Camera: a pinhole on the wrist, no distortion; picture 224 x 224 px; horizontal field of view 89.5 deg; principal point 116.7 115.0 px. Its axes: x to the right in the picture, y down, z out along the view. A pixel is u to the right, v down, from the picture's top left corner.
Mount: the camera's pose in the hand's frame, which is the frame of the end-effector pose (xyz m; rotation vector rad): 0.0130 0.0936 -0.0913 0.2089 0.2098 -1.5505
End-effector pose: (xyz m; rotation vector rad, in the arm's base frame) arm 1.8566 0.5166 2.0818 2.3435 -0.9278 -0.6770
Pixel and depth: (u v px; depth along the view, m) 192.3 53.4 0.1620
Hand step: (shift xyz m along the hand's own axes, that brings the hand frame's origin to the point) -0.0739 -0.0546 0.0363
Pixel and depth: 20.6 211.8 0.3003
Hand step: 0.2683 0.2633 0.2660
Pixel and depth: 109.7 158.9 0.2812
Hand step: 0.1226 0.0373 0.1846
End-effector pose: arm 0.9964 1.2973 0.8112 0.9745 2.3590 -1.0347
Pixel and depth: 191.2 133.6 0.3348
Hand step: 0.0709 -0.2071 0.1734
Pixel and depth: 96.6 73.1 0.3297
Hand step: -0.1092 0.0619 0.2421
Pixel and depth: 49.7 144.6 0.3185
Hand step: 0.0952 0.1926 0.2658
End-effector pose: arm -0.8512 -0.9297 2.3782 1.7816 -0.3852 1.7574
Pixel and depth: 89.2 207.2 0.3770
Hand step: 0.3204 0.0857 0.2968
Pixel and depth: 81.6 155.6 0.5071
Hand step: 0.1946 0.1136 0.4395
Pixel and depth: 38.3 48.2 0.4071
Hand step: -0.2297 0.2562 0.3757
